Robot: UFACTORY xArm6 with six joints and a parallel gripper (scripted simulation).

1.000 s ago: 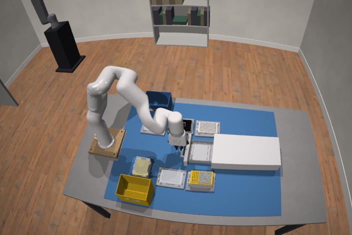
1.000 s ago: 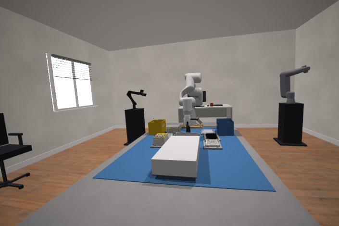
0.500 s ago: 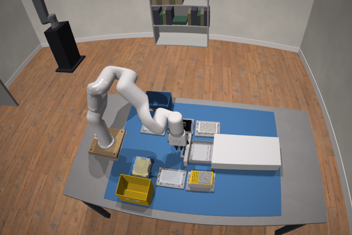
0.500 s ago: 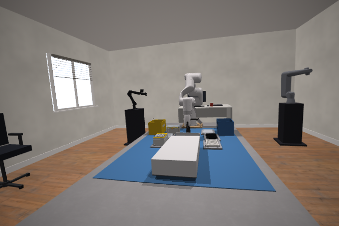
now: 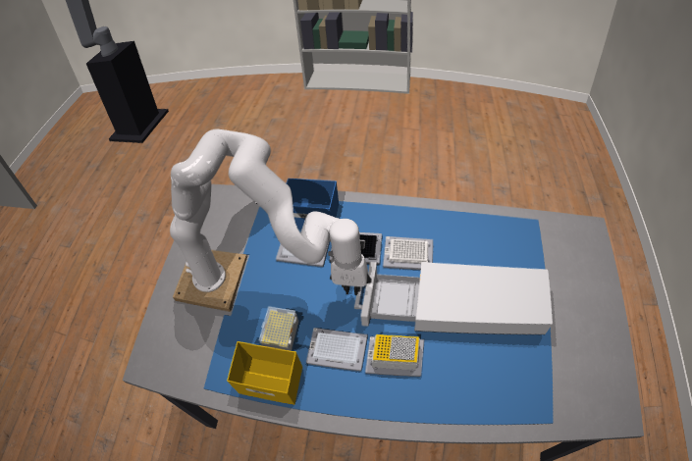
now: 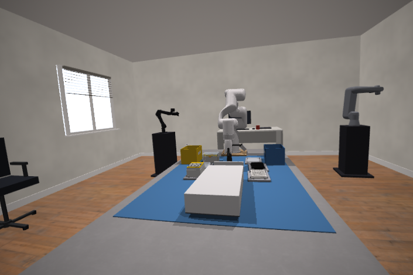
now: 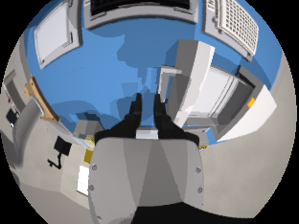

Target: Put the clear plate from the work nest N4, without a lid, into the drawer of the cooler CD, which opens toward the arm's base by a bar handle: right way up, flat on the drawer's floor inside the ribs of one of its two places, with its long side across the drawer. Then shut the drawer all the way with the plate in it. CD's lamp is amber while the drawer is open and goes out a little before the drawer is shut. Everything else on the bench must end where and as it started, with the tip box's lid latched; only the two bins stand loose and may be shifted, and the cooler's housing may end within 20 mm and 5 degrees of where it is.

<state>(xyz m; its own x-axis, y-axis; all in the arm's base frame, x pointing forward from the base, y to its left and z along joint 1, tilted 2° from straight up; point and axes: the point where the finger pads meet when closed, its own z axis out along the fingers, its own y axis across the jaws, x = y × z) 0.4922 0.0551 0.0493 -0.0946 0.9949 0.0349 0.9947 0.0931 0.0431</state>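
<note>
Right now my hand is 19 cm to the left of the clear plate and 4 cm above it. Round my hand: white well plate (14 cm ahead, 20 cm to the left, 4 cm below); drawer (16 cm ahead, 1 cm to the left, 3 cm below); black plate (4 cm behind, 19 cm to the left, 4 cm below).
</note>
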